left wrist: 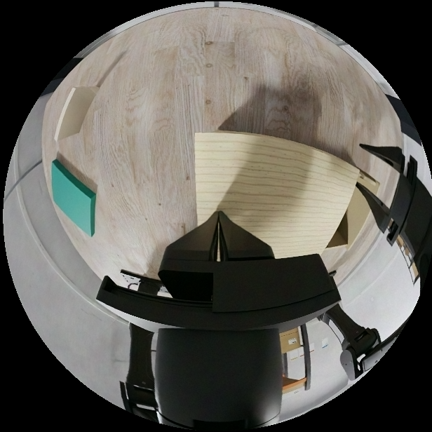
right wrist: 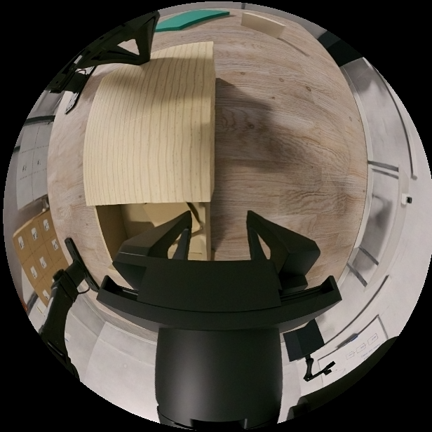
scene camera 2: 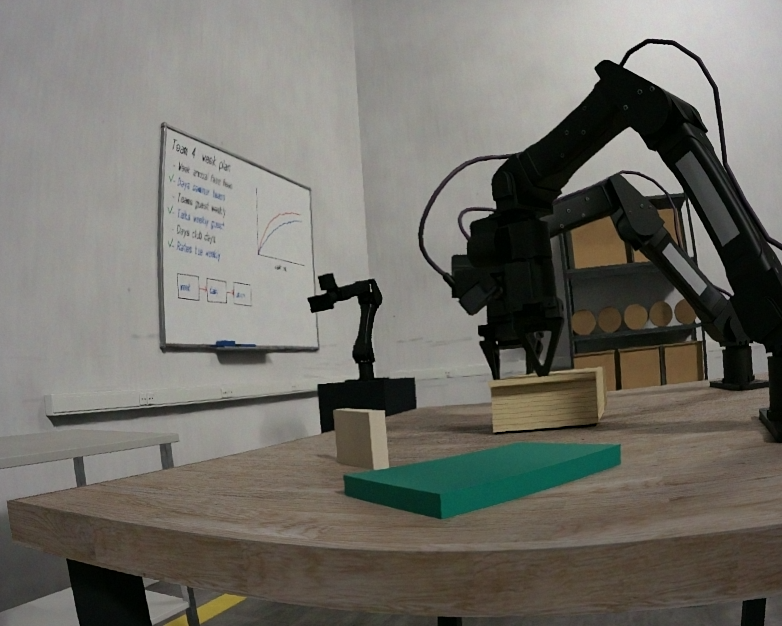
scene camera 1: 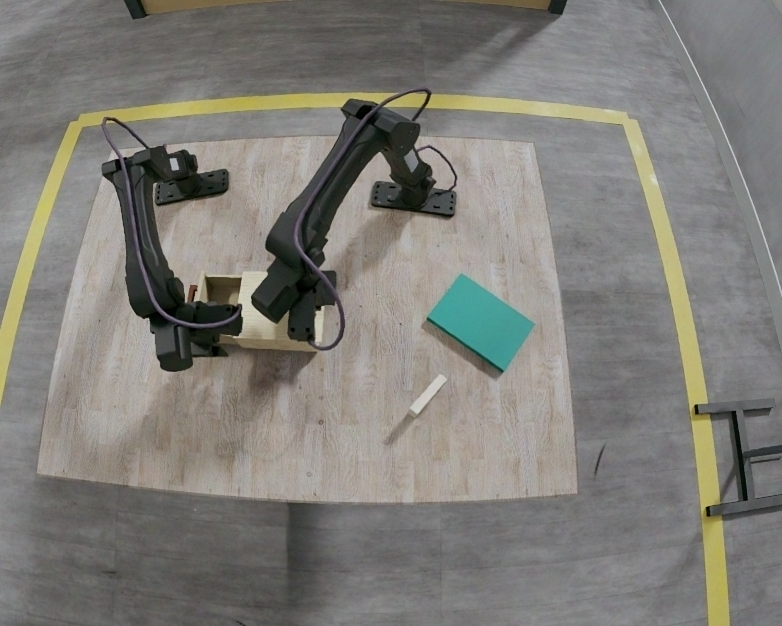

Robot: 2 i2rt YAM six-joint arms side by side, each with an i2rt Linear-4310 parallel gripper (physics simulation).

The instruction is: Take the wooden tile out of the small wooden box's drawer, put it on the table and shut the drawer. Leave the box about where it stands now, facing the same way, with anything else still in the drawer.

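Frame: origin at the left arm's base, x down, y left, z ahead, level; millimetres.
Where they show: left gripper, between the fingertips: [scene camera 2: 543, 376]; right gripper, between the fingertips: [scene camera 1: 227, 343]; left arm's base, origin of its link: [scene camera 1: 414, 199]; right arm's base, origin of its link: [scene camera 2: 738, 386] [scene camera 1: 191, 187].
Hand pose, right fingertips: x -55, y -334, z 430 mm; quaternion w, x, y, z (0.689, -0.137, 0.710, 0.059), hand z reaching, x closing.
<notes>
Things, the pixels of their top centre, and the offset from my right fingertips. "spot": a spot on its surface instead.
- small wooden box, centre of its top: [scene camera 2: 550, 374] [scene camera 1: 280, 305] dx -19, dy +98, dz -91 mm
- red-brown handle, a spot on its surface: [scene camera 1: 192, 293] spot: dx +14, dy -115, dz -101 mm
- green slab, centre of its top: [scene camera 2: 488, 463] [scene camera 1: 482, 320] dx +37, dy +514, dz -139 mm
- pale block, centre of its top: [scene camera 2: 357, 410] [scene camera 1: 428, 393] dx -5, dy +415, dz +41 mm
The small wooden box [scene camera 1: 254, 334] [scene camera 2: 544, 406] [left wrist: 280, 175] [right wrist: 155, 130] stands on the table. Its drawer [scene camera 1: 203, 287] [left wrist: 361, 212] [right wrist: 106, 225] is pulled out at the left of scene camera 1, with a red-brown handle [scene camera 1: 192, 293]. A pale flat piece, seemingly the wooden tile [right wrist: 161, 213], lies in the drawer, partly hidden by a right finger. My left gripper [scene camera 2: 542, 373] [left wrist: 218, 216] is shut and empty, its tips at the box's top. My right gripper [left wrist: 357, 163] [right wrist: 218, 215] is open, one finger over the drawer, the other outside the drawer's side wall.
A green slab [scene camera 1: 481, 322] [scene camera 2: 482, 476] [left wrist: 74, 197] [right wrist: 192, 20] lies right of the box in scene camera 1. A pale block [scene camera 1: 427, 394] [scene camera 2: 360, 438] [left wrist: 76, 112] [right wrist: 262, 25] stands upright near it. Both arms reach over the box close together.
</notes>
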